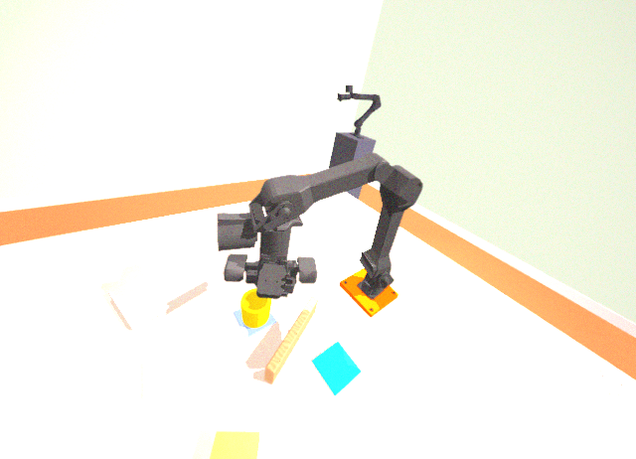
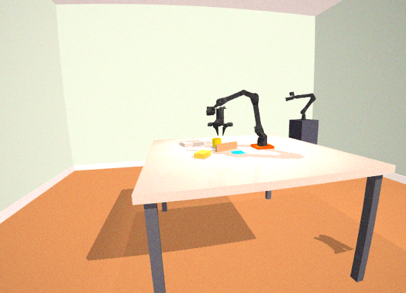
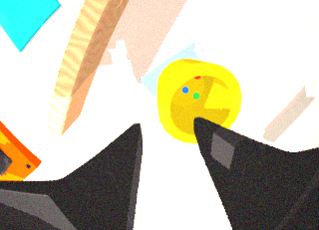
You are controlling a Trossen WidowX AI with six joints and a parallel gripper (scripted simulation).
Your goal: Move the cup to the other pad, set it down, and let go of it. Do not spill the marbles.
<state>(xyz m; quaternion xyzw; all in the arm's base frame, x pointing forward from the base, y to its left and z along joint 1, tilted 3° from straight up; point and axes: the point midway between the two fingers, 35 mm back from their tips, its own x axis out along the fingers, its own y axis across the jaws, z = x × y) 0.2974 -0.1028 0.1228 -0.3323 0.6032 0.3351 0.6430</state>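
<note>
The yellow cup lies 6 cm below my gripper tip, 2 cm to the right of it and 2 cm ahead of it. From my gripper tip the other things lie so: pale slab (21 cm to the right, 18 cm ahead, 8 cm below); then tan wooden bar (9 cm to the left, 8 cm below, 2 cm behind); then cyan pad (19 cm to the left, 10 cm below, 6 cm behind).
</note>
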